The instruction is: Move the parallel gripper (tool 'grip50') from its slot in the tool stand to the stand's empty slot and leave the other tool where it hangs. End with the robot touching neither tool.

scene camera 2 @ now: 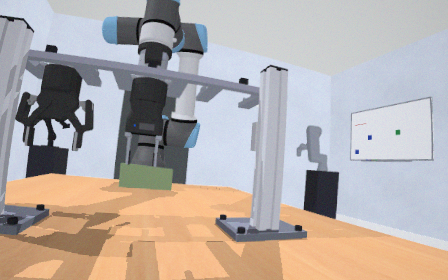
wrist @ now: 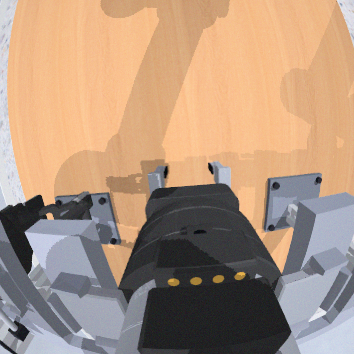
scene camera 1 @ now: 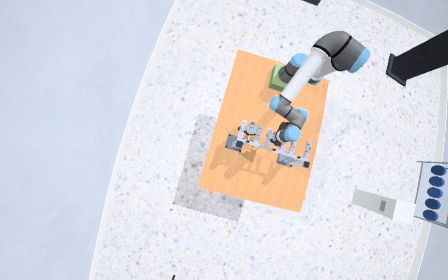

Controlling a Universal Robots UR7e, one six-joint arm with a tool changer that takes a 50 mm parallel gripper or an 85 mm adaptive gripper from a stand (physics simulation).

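Places are measured from the arm's base along level axes (x ahead, y right, z down), in millimetres.
Pixels of known places: arm's base at its link origin: (scene camera 2: pixel 148 167) (scene camera 1: pixel 286 75).
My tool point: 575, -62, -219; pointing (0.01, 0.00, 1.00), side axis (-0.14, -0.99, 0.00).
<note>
Ahead of a thing's pixels: the offset from my tool point to its middle, as dx, dy, dz. "*": to the spot under its first point. Level surfaces: height alone.
The parallel gripper (scene camera 2: pixel 142 163) (wrist: pixel 187 169) is under the arm's wrist, upright with fingers down, open and empty. It is between the two brackets of the middle slot of the tool stand (scene camera 1: pixel 262 146) (scene camera 2: pixel 200 81). The stand's rail hides its coupling in scene camera 2, so I cannot tell whether it is fully seated. In scene camera 1 the arm's wrist (scene camera 1: pixel 291 134) covers it. The adaptive gripper (scene camera 1: pixel 251 131) (scene camera 2: pixel 60 95) (wrist: pixel 22 220) hangs in an end slot, at the left in all three views. The slot at the other end is empty, between its brackets @[* -15, -233, +18] (scene camera 1: pixel 307 150) (scene camera 2: pixel 248 102).
The stand's posts @[* +101, -239, +145] (scene camera 2: pixel 270 150) rise from base plates @[* +103, -231, +286] (scene camera 2: pixel 260 229) (wrist: pixel 292 200) on the wooden table @[dz +300] (scene camera 1: pixel 225 170). Bracket arms (wrist: pixel 325 220) (wrist: pixel 65 245) flank the parallel gripper closely on both sides. A green block (scene camera 1: pixel 276 80) (scene camera 2: pixel 145 177) lies near the robot's base.
</note>
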